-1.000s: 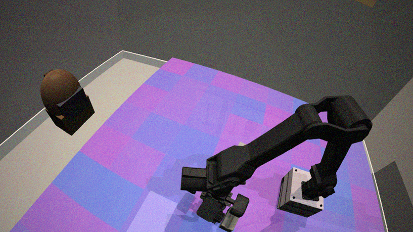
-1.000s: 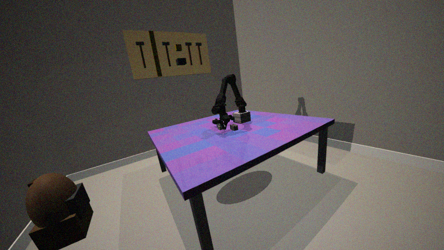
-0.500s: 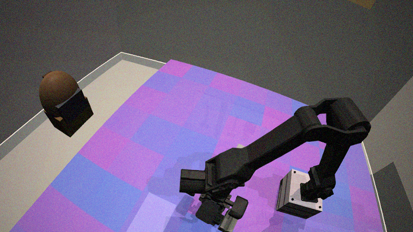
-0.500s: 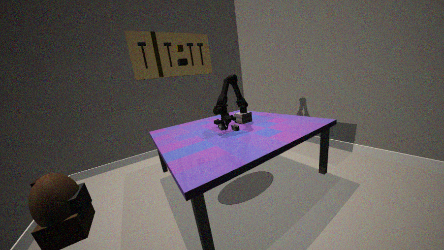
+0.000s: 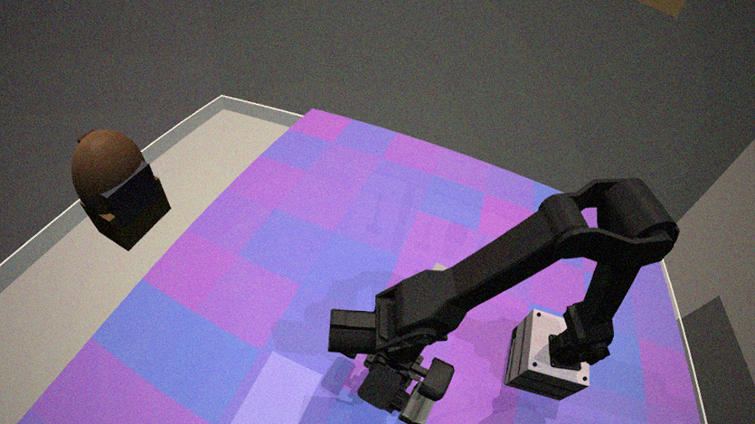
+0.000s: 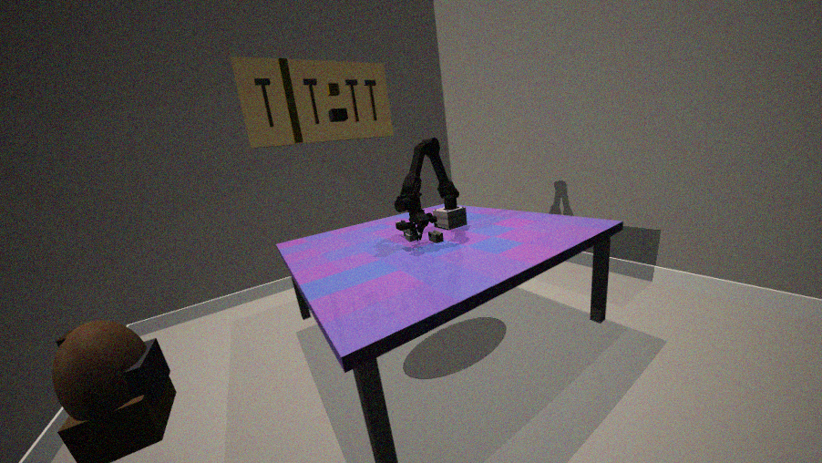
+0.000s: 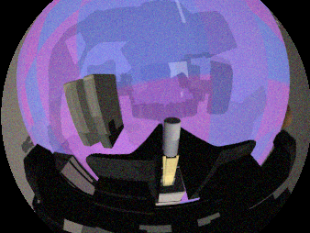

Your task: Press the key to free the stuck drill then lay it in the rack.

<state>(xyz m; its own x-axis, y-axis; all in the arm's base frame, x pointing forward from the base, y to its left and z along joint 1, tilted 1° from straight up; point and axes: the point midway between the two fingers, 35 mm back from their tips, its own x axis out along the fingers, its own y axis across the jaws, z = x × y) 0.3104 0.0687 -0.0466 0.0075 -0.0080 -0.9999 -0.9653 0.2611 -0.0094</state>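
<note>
My gripper tip is now 1 cm past the drill, 4 cm to the left of it and 4 cm below it. From my gripper tip the other things lie so: long grey block: 4 cm behind, 13 cm to the right, 3 cm above; then grooved grey rack: 7 cm behind, 5 cm to the left, 1 cm above; then dark key: 5 cm behind, 17 cm to the right, 4 cm above.
</note>
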